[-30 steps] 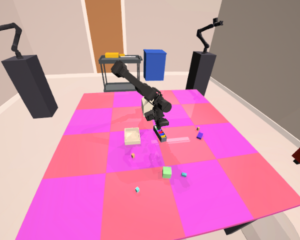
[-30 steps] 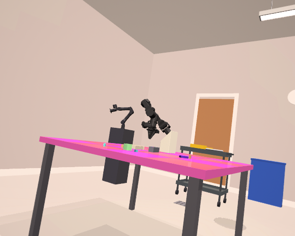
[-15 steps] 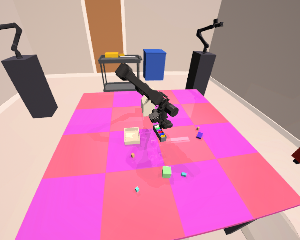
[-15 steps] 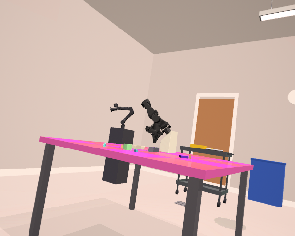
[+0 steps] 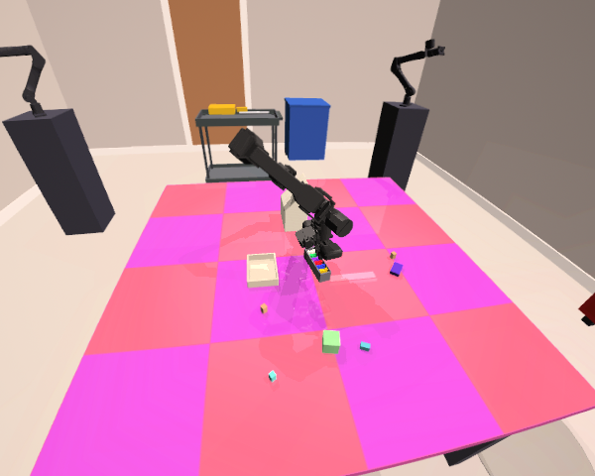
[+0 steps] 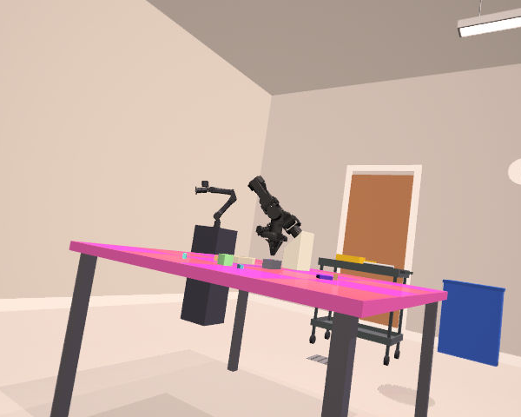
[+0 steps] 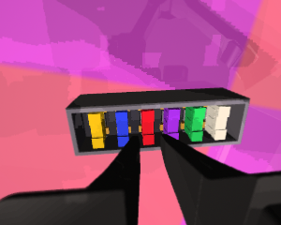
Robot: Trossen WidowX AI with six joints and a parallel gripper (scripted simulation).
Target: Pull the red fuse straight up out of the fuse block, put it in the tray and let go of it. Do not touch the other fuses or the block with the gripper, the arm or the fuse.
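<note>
The red fuse lies 30 mm below my gripper tip. From my gripper tip the other things lie so: purple fuse: 30 mm below, 20 mm behind; then blue fuse: 30 mm below, 20 mm ahead; then yellow fuse: 40 mm ahead, 30 mm below, 10 mm to the left.
</note>
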